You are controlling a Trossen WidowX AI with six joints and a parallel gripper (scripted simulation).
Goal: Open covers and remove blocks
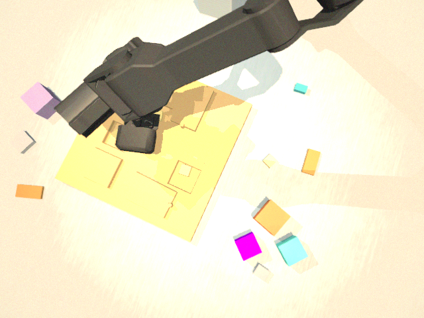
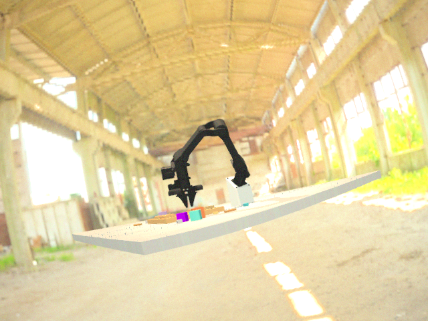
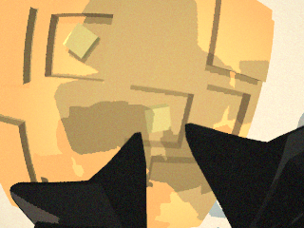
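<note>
My gripper tip is now 4 cm short of the yellow puzzle board, 3 cm above it and 1 cm to the left of it. From my gripper tip the other things lie so: orange cube: 26 cm to the left, 15 cm ahead, 2 cm below; lilac block: 23 cm to the right, 2 cm below, 2 cm ahead; cyan piece: 27 cm to the left, 12 cm behind, 4 cm below.
</note>
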